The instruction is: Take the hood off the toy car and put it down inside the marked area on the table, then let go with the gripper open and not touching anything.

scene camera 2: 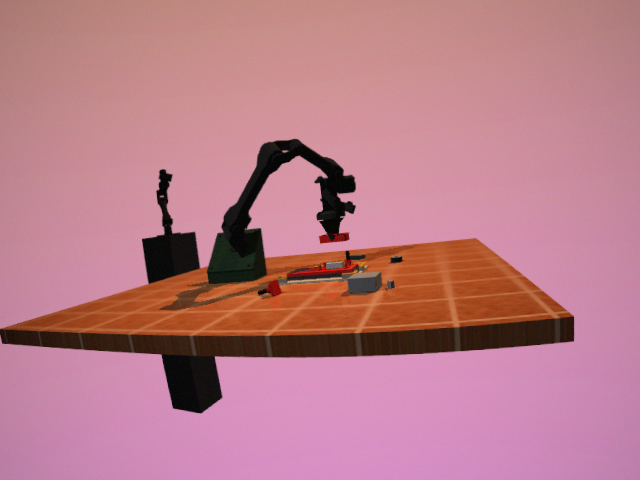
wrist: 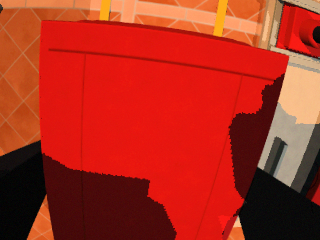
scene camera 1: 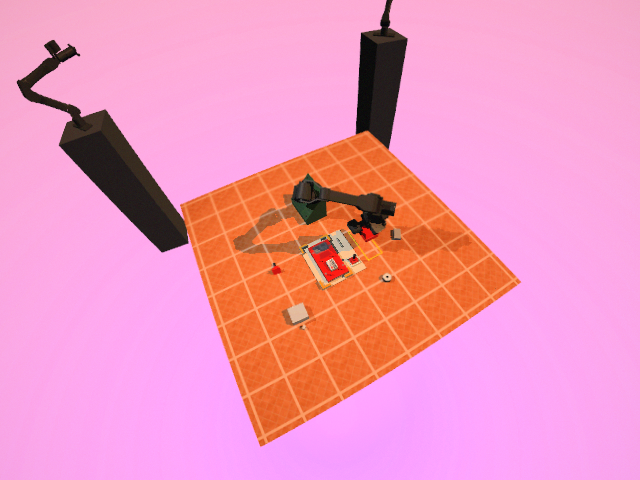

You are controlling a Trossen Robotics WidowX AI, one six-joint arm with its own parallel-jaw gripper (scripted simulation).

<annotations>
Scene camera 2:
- my gripper: 334,238
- red toy car: 313,272
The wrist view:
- my gripper: 147,162
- red hood: 141,125, held by my gripper
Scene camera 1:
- red toy car: 323,251
</annotations>
